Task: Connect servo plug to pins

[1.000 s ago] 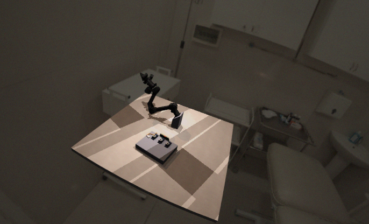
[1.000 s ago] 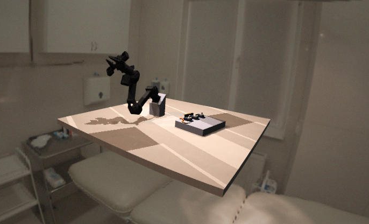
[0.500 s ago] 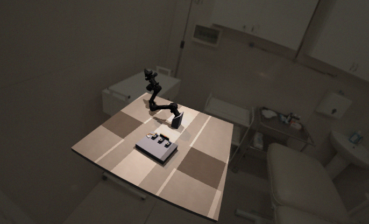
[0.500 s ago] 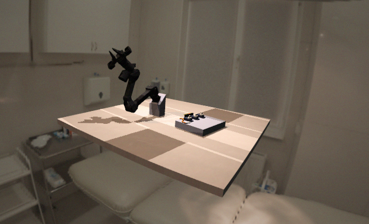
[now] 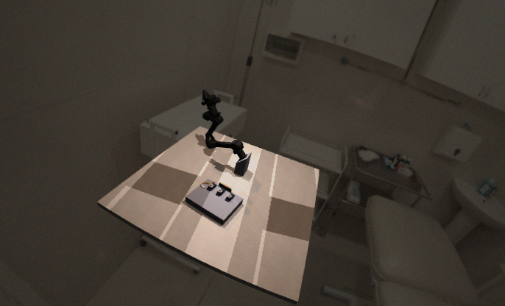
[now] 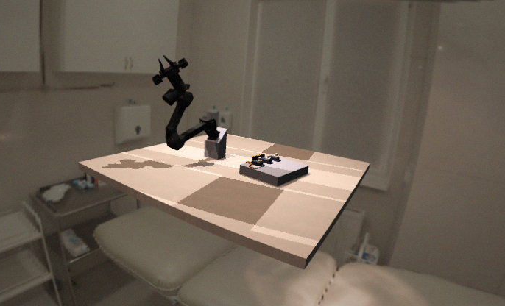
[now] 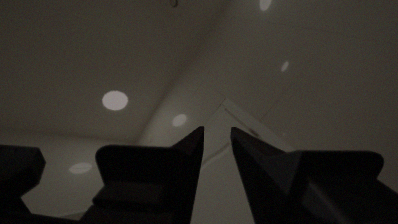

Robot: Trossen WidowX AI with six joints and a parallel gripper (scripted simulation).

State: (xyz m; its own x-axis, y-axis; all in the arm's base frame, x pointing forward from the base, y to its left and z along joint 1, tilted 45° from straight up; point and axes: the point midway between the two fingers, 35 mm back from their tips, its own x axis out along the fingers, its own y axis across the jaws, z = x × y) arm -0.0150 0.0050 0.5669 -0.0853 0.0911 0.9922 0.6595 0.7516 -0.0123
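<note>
Now: gripper tip 490 mm above the red band, 400 mm to the right of it and 370 mm short of it. The rest, counted from my gripper tip: grey printed holder (540 mm below, 520 mm ahead, 360 mm to the left).
</note>
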